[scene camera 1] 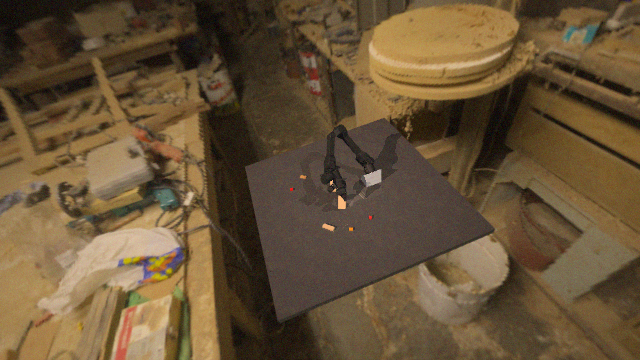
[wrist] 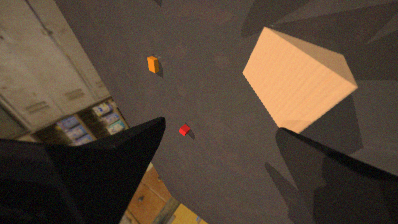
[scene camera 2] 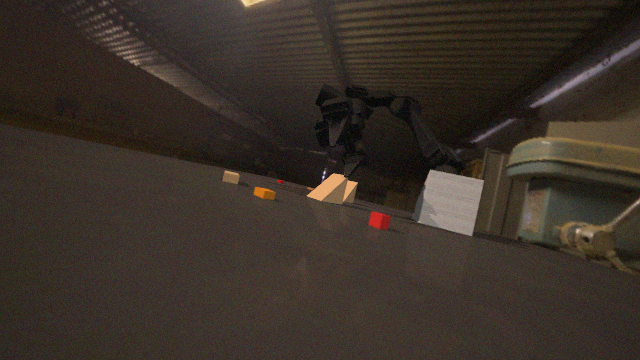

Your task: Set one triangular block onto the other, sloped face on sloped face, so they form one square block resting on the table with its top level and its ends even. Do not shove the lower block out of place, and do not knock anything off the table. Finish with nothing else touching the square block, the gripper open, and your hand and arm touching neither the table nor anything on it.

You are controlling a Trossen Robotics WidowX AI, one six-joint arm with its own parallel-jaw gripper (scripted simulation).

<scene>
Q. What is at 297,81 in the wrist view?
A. A tan triangular block.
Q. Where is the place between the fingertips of the gripper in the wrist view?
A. At 219,127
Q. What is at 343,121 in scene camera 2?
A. The gripper.
</scene>
